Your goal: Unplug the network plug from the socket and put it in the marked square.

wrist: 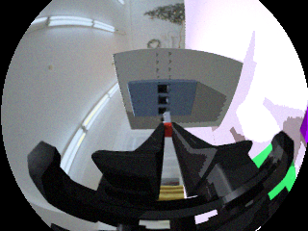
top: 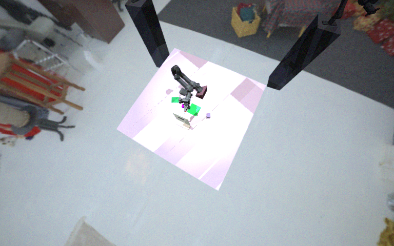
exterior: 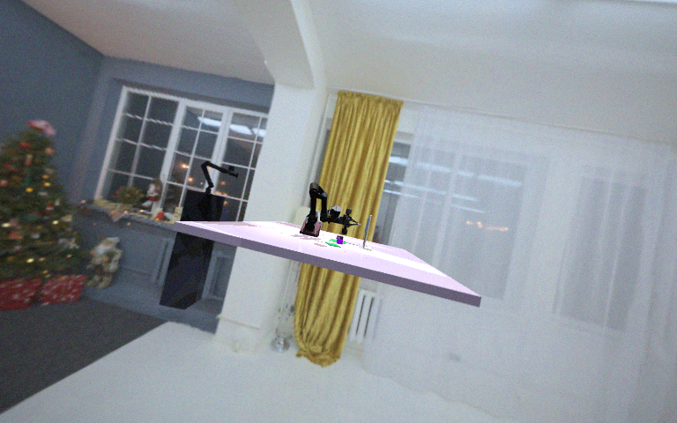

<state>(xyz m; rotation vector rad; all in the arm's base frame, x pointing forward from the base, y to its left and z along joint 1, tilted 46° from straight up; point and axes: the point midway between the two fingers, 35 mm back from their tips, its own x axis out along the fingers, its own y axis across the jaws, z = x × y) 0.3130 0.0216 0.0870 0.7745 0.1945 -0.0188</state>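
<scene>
Now: the green marked square 110 mm behind my gripper tip, 50 mm to the left of it and 160 mm below it. Round my gripper tip: upright panel (80 mm ahead, 10 mm to the right, 50 mm below).
</scene>
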